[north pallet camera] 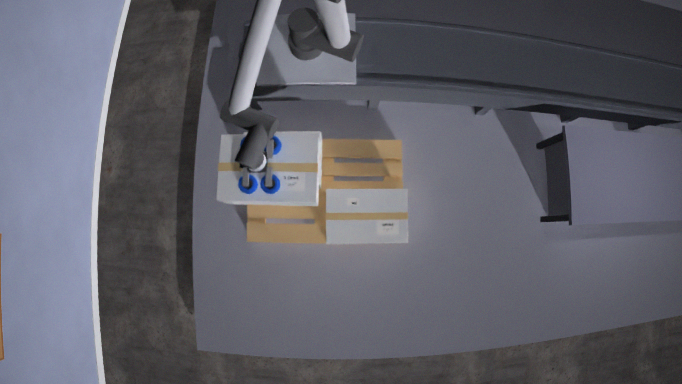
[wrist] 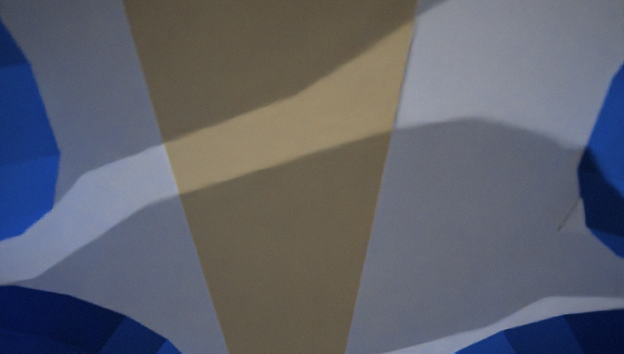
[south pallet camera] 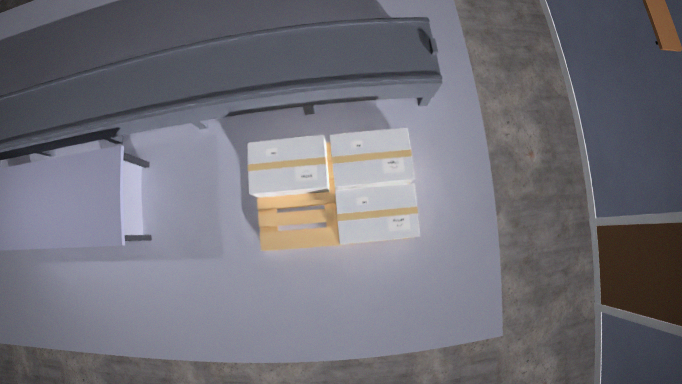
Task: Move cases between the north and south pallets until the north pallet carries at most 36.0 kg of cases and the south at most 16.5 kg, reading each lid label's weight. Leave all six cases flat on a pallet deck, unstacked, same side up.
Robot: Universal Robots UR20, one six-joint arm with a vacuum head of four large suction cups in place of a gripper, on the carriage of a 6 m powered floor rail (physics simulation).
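Pixels of known places: hand, tool point: [wrist: 314, 228]; arm's base, link origin: [north pallet camera: 307, 46].
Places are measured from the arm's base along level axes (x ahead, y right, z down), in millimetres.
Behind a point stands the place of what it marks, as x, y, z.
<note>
My suction head [north pallet camera: 259, 165] {950, 196, -373} is shut on a white taped case [north pallet camera: 300, 145] {841, -23, -390} [wrist: 450, 200] {917, 227, -395}, held level and raised over the back left of the north pallet [north pallet camera: 285, 236] {1351, 167, 426}, overhanging its left side. What lies directly beneath this case is hidden. Another case [north pallet camera: 350, 232] {1312, -313, 144} lies flat at the north pallet's front right; bare slats show at front left and back right. On the south pallet [south pallet camera: 300, 242] {1355, -5227, 426}, one case [south pallet camera: 280, 182] {925, -5162, 126} lies at back left, one [south pallet camera: 367, 172] {913, -5766, 126} at back right and one [south pallet camera: 372, 231] {1317, -5763, 144} at front right; its front left is bare. Label weights are too blurred to read.
The floor rail [north pallet camera: 450, 60] [south pallet camera: 250, 60] runs behind both pallets, with the robot's carriage plate [north pallet camera: 325, 70] {206, -136, -1} behind the north pallet. A grey table-like block [north pallet camera: 625, 175] [south pallet camera: 60, 195] stands between the pallets. An orange beam [south pallet camera: 665, 25] shows at the south view's upper right.
</note>
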